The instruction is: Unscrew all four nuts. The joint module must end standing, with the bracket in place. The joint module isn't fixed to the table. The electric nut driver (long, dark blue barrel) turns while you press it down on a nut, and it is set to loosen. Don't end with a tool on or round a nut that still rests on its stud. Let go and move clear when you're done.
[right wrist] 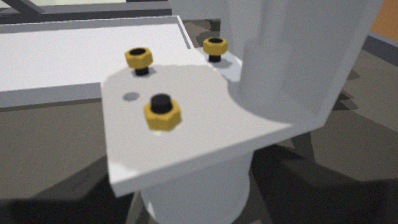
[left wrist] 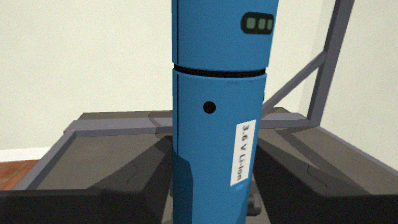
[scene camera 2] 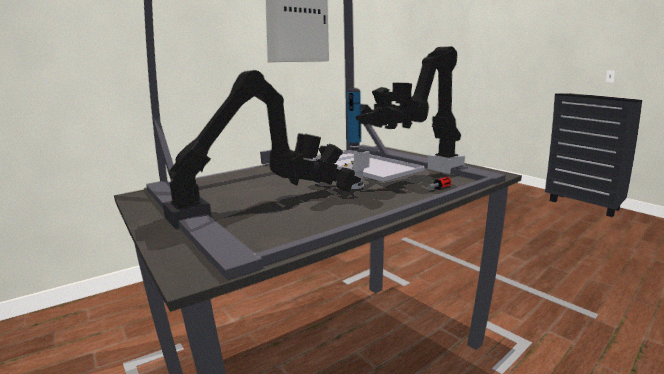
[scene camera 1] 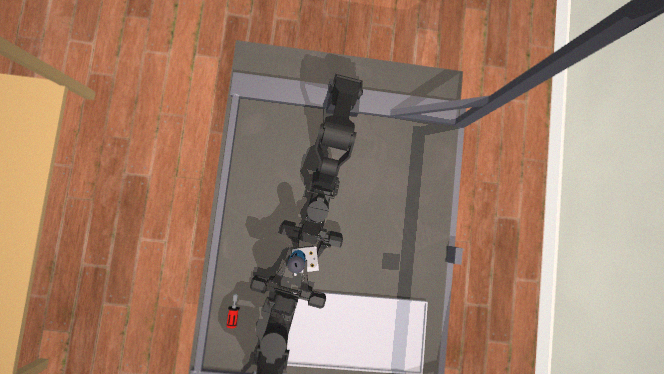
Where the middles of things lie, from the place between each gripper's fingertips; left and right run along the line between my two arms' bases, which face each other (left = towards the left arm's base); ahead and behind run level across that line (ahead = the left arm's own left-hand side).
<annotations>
Now: the white bracket (right wrist: 216, 124) 4 cm above my right hand and 3 cm to the left of it. From my right hand the other things lie so: white tray (scene camera 2: 381, 166) (21 cm to the left, 21 cm behind, 3 cm below).
Right now my left hand is 150 mm above the white bracket, 20 mm to the left of it and 20 mm past it. The rest, counted from my left hand: white tray 230 mm behind, 210 mm below, 170 mm to the left.
</annotations>
